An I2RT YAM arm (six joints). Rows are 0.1 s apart.
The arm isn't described. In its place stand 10 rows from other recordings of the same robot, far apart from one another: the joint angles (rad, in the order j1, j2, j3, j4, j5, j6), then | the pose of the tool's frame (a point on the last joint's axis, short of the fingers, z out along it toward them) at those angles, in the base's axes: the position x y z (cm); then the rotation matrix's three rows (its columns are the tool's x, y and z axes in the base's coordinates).
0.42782 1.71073 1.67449 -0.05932 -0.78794 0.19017 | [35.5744 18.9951 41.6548], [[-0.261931 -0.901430 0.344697], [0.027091 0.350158 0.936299], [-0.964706 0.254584 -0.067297]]
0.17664 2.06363 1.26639 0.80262 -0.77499 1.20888 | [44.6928 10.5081 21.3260], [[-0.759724 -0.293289 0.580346], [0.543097 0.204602 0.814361], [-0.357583 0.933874 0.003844]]
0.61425 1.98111 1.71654 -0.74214 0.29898 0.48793 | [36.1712 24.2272 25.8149], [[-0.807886 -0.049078 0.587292], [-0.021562 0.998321 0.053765], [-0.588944 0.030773 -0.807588]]
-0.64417 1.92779 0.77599 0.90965 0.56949 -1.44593 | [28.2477 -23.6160 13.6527], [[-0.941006 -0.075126 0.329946], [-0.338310 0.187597 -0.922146], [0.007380 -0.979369 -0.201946]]
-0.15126 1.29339 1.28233 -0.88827 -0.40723 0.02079 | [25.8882 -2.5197 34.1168], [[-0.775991 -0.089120 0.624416], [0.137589 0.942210 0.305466], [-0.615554 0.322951 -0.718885]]
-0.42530 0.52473 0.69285 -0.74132 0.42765 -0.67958 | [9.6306 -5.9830 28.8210], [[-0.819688 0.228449 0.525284], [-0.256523 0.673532 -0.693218], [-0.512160 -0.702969 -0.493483]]
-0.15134 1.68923 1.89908 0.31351 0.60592 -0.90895 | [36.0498 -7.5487 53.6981], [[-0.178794 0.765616 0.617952], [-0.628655 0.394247 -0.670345], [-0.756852 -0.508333 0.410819]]
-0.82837 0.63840 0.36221 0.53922 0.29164 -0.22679 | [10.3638 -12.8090 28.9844], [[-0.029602 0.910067 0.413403], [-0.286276 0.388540 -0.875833], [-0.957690 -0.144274 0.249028]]
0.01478 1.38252 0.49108 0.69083 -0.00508 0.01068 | [27.8566 0.4299 19.8090], [[-0.199445 -0.017628 0.979750], [0.007733 0.999779 0.019562], [-0.979879 0.011478 -0.199265]]
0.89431 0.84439 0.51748 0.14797 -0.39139 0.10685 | [11.5338 16.5351 26.9979], [[-0.212730 -0.938487 0.272010], [-0.107497 0.299170 0.948125], [-0.971180 0.172454 -0.164527]]
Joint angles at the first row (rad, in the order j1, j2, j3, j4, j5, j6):
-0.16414 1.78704 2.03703 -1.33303 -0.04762 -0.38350
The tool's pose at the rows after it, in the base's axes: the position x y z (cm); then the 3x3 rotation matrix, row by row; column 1 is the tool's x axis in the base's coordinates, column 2 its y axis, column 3 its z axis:
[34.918 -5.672 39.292], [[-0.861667 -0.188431 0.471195], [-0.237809 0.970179 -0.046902], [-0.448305 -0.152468 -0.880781]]
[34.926 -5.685 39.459], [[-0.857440 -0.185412 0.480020], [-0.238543 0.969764 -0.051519], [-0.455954 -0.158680 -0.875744]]
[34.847 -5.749 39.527], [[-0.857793 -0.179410 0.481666], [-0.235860 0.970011 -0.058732], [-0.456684 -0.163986 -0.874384]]
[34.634 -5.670 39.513], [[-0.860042 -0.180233 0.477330], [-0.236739 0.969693 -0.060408], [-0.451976 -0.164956 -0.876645]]
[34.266 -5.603 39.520], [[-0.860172 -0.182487 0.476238], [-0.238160 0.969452 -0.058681], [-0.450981 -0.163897 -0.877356]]
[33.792 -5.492 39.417], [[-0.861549 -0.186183 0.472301], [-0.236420 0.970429 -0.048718], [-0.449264 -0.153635 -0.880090]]
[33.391 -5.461 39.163], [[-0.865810 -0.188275 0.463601], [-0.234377 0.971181 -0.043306], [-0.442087 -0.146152 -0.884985]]
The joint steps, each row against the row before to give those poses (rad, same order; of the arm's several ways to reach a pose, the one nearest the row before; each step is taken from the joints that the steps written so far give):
0.00002 0.01076 0.01080 0.00461 0.01690 -0.00152
-0.00002 -0.00150 0.00311 0.00612 0.00311 -0.00001
-0.00153 -0.00306 -0.00153 0.00154 0.00610 0.00152
0.00153 -0.00766 -0.00916 -0.00306 0.00311 0.00003
0.00002 -0.01532 -0.01840 0.00154 -0.00152 -0.00154
-0.00002 -0.01993 -0.02759 0.00150 -0.00920 0.00150
-0.00152 -0.01690 -0.02919 0.00159 -0.00462 0.00003

